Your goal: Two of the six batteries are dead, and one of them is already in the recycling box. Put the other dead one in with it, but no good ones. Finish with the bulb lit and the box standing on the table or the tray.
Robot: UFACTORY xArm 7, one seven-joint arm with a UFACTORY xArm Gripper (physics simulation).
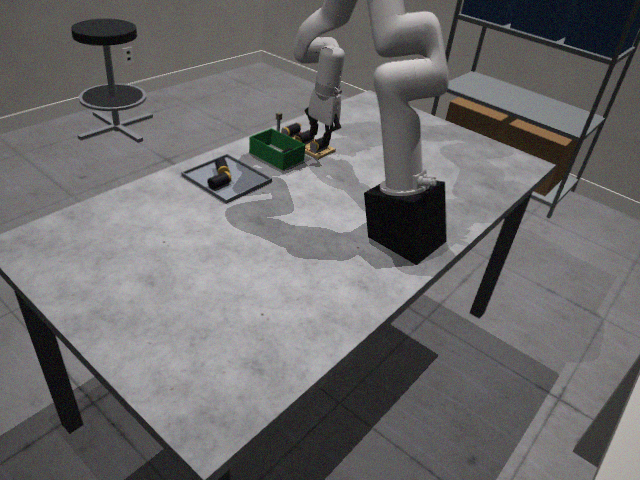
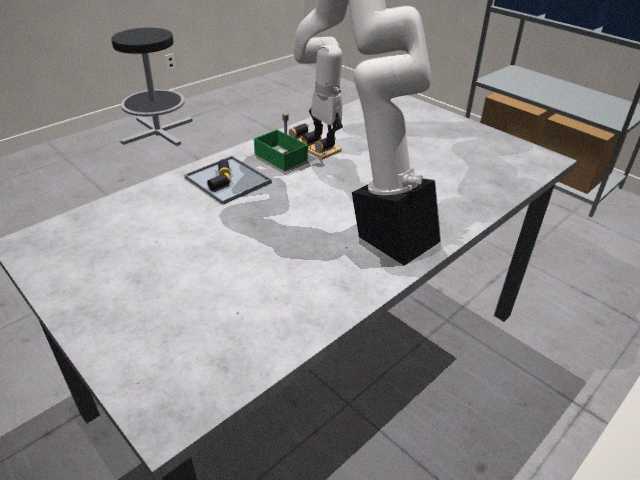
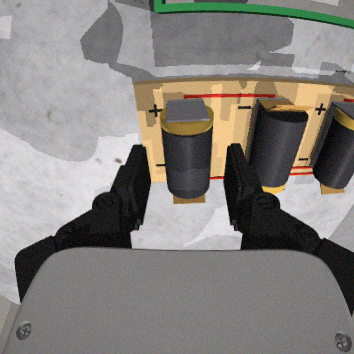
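A wooden holder bears three black batteries. My gripper is partly open, its fingers on either side of the end battery, with gaps showing. The middle battery has its gold band at the opposite end; the third battery shows at the right edge. The green box stands beside the holder; its dead battery is hidden. Two batteries lie on the tray. A small bulb post shows no visible glow.
The robot's black base block stands on the table. The box is between the tray and the holder. A stool and a shelf unit with brown boxes stand beyond the table.
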